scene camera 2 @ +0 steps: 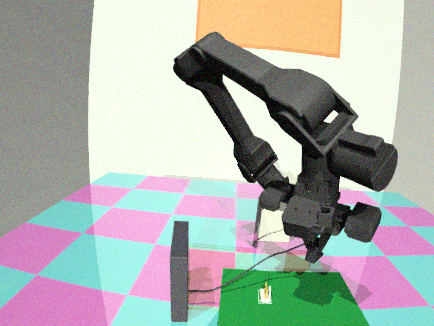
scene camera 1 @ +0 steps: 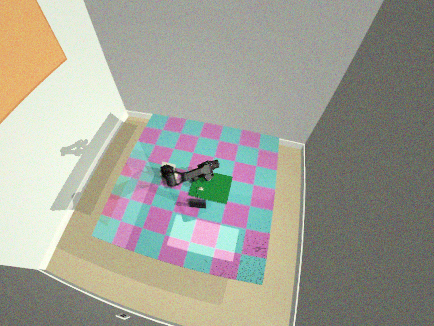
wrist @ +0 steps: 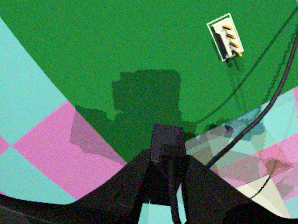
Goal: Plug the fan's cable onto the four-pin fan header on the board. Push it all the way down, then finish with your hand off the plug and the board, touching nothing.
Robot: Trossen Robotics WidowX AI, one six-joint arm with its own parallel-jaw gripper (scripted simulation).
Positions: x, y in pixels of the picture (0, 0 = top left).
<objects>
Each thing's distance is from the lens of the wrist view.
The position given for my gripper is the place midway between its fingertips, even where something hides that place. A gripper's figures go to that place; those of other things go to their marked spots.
my gripper (wrist: 165, 159): 0.10 m
black plug (wrist: 167, 143): 0.10 m
green board (wrist: 123, 73): 0.17 m
The marked spots on the black plug and the green board are 0.10 m apart.
</objects>
